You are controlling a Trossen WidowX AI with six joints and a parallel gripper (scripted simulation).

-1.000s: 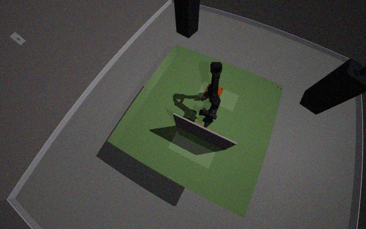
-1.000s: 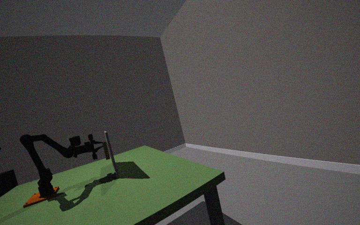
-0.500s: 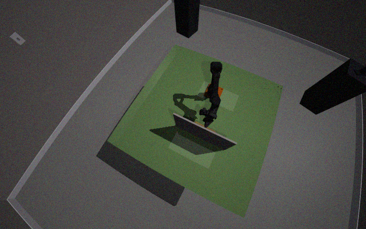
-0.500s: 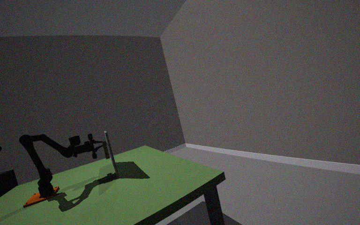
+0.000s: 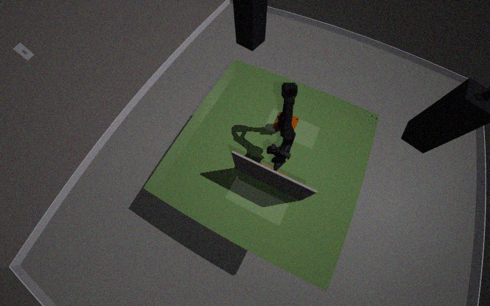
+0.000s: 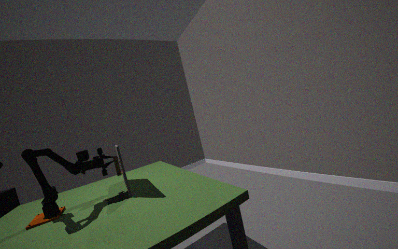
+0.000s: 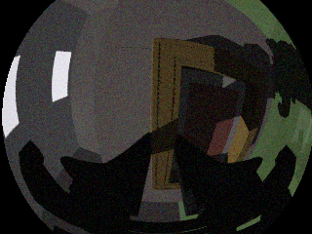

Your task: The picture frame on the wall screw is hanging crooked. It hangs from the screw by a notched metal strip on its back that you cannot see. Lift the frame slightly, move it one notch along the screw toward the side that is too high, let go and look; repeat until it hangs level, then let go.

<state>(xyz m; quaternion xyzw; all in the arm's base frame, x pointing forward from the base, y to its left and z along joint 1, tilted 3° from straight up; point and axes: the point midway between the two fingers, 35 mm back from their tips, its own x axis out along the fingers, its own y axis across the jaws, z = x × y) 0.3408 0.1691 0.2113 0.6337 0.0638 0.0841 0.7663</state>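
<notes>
The picture frame is 50 mm below my gripper tip, 10 mm to the right of it and 10 mm ahead of it. The rest, counted from my gripper tip: wall panel: 70 mm below, 20 mm ahead.
</notes>
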